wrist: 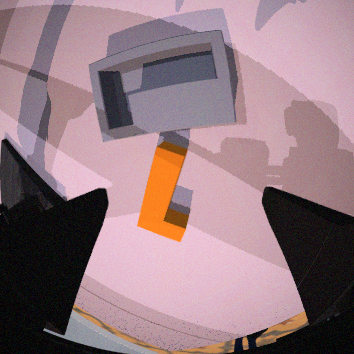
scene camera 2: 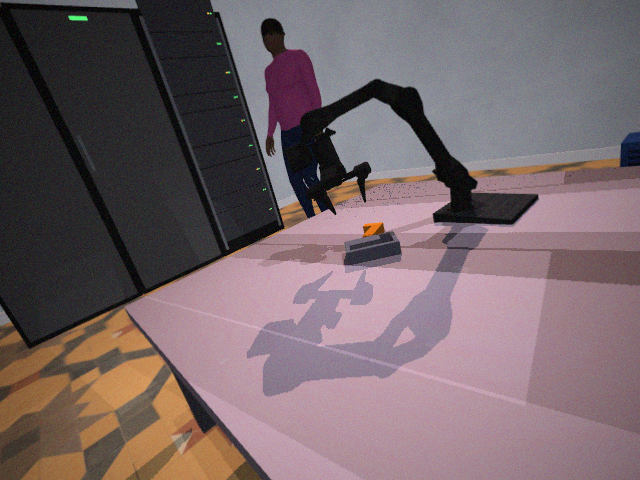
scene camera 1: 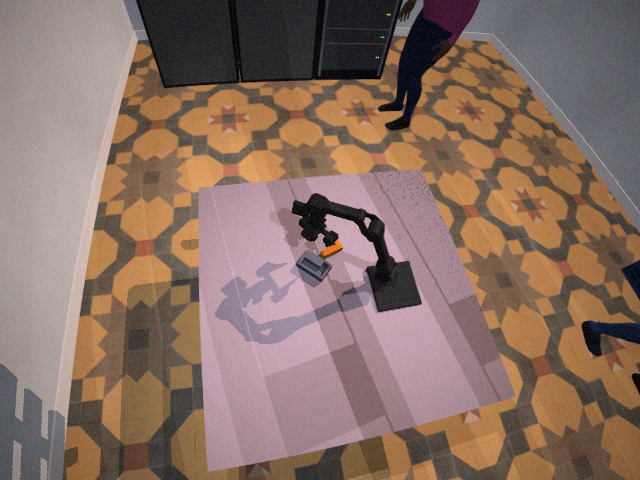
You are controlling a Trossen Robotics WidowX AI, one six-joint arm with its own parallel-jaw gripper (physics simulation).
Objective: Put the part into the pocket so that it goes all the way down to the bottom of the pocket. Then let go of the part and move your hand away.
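The orange L-shaped part lies on the table beside the grey block, outside the pocket. In the wrist view its long arm points toward the block and its short foot is at the lower right end. The grey block has an L-shaped pocket, open upward and empty. My gripper is open with nothing between its fingers. It hangs above the table over the part's area, and in the wrist view the part shows between the two fingertips.
The arm's dark base plate stands on the pink table. Shadows of the arm fall across the table. Dark cabinets and a person in a magenta top stand beyond it.
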